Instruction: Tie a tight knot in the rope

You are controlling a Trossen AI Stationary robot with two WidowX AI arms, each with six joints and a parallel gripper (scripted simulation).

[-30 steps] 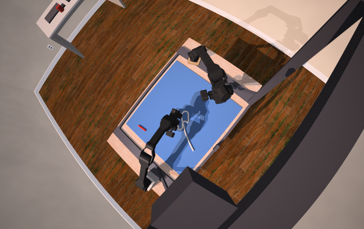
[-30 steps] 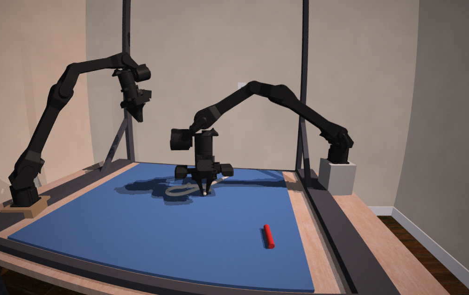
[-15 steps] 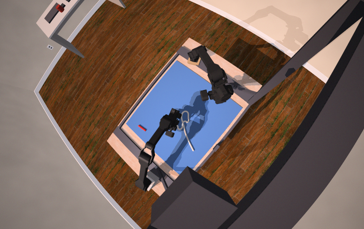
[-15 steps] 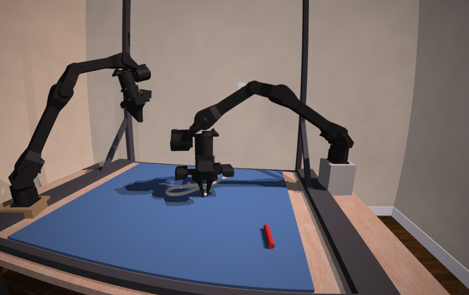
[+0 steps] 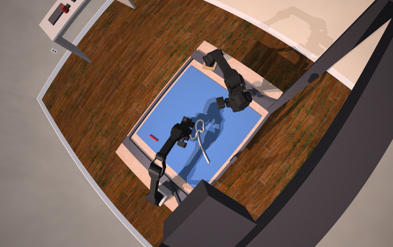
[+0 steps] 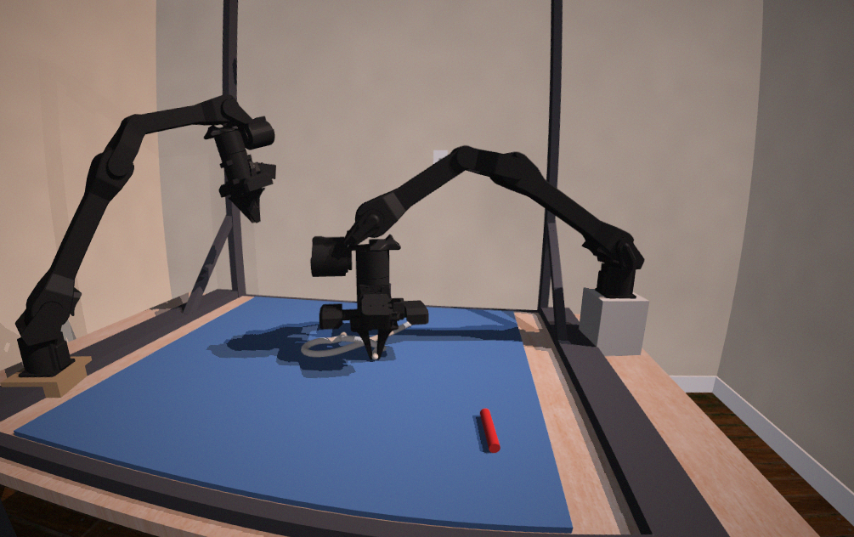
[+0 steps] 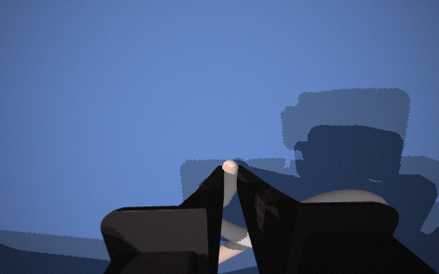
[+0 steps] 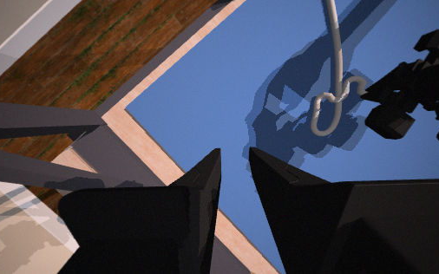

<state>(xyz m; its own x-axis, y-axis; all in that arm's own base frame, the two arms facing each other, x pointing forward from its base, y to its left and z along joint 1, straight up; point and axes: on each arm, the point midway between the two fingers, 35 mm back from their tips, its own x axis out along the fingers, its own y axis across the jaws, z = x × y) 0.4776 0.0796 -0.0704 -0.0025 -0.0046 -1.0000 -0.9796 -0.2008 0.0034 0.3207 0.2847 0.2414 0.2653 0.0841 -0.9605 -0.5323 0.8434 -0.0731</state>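
The blue mat is 80 mm to the right of my left hand, 40 mm below it and 10 mm behind it. From my left hand the other things lie so: red cylinder: 260 mm ahead, 120 mm to the left, 30 mm below.
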